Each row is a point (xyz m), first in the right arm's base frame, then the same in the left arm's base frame.
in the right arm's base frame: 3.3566 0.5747 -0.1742
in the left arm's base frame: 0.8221 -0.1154 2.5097
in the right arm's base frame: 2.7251 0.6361 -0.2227
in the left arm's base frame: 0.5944 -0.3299 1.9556
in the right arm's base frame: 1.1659 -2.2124 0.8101
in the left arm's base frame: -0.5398 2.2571 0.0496
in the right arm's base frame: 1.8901 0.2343 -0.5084
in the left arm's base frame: -0.1226 -0.2928 1.3038
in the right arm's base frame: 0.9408 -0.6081 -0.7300
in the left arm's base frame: -1.0470 0.1299 0.5121
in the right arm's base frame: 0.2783 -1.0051 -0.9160
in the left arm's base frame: -1.6223 0.2452 -0.0234
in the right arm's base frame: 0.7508 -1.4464 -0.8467
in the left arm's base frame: -1.6219 0.7635 0.3693
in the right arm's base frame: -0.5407 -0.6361 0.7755
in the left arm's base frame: -0.3784 0.4964 -1.4578
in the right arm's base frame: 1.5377 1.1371 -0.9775
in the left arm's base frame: -0.1702 -1.3629 1.1948
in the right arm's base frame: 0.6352 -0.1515 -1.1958
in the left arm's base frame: -1.2972 -0.5412 0.4350
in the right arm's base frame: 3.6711 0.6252 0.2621
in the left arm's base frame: 1.3036 0.1043 2.6178
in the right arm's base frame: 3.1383 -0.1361 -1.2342
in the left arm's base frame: -0.4498 -0.0183 2.7319
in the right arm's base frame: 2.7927 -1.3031 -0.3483
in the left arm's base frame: -0.4444 1.3122 2.0278
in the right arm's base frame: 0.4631 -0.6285 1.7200
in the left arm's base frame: 0.7257 1.1319 -0.9316
